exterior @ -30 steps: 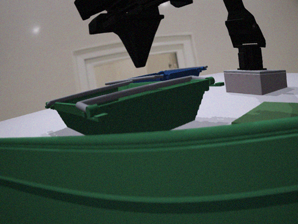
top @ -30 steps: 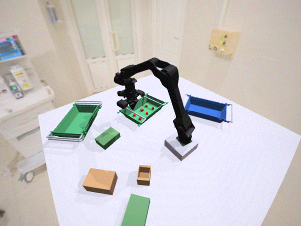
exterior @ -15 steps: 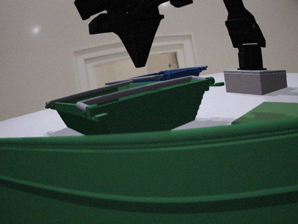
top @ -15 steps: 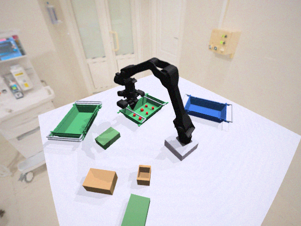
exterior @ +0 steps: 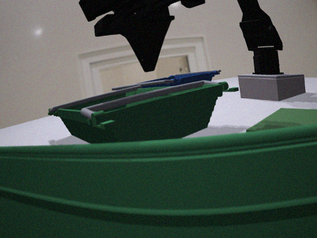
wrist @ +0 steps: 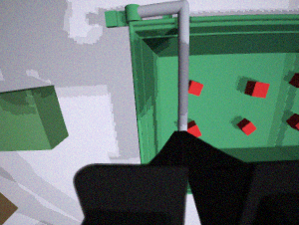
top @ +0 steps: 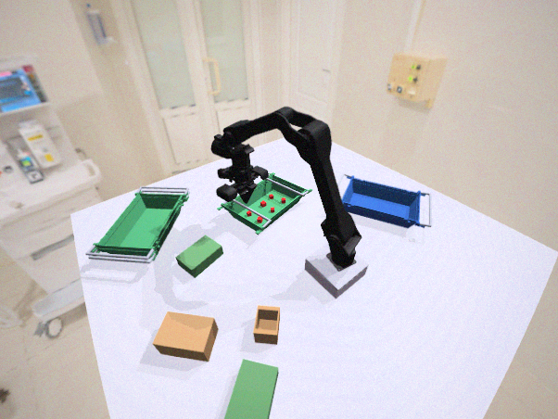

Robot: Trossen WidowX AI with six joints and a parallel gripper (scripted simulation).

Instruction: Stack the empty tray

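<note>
The blue tray is 170 mm behind my gripper tip, 480 mm to the right of it and 50 mm below it. From my gripper tip the other things lie so: open box (390 mm behind, 110 mm to the left, 80 mm below).
</note>
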